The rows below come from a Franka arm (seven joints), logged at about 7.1 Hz.
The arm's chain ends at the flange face. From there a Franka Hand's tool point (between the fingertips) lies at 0.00 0.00 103.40 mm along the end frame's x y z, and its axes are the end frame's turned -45 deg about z.
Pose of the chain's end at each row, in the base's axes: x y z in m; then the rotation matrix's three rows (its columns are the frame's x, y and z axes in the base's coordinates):
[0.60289 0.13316 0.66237], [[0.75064 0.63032 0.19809], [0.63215 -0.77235 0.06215], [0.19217 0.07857 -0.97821]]
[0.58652 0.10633 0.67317], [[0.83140 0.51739 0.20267], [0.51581 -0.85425 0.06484], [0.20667 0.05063 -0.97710]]
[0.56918 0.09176 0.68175], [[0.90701 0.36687 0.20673], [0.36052 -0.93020 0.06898], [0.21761 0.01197 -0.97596]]
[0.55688 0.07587 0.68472], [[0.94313 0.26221 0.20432], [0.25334 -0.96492 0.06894], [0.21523 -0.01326 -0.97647]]
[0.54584 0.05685 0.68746], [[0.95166 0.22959 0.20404], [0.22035 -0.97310 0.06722], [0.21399 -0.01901 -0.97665]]
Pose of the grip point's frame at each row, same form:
[0.62337 0.13959 0.56122], [[0.08508 0.97649 0.19809], [0.99313 -0.09914 0.06215], [0.08033 0.19144 -0.97821]]
[0.60748 0.11303 0.57214], [[0.22204 0.95374 0.20267], [0.96878 -0.23931 0.06484], [0.11034 0.18194 -0.97710]]
[0.59056 0.09889 0.58084], [[0.38194 0.90077 0.20673], [0.91268 -0.40282 0.06898], [0.14541 0.16234 -0.97596]]
[0.57801 0.08300 0.58375], [[0.48148 0.85230 0.20432], [0.86144 -0.50316 0.06894], [0.16157 0.14281 -0.97647]]
[0.56694 0.06380 0.58647], [[0.51058 0.83527 0.20404], [0.84390 -0.53227 0.06722], [0.16476 0.13787 -0.97665]]

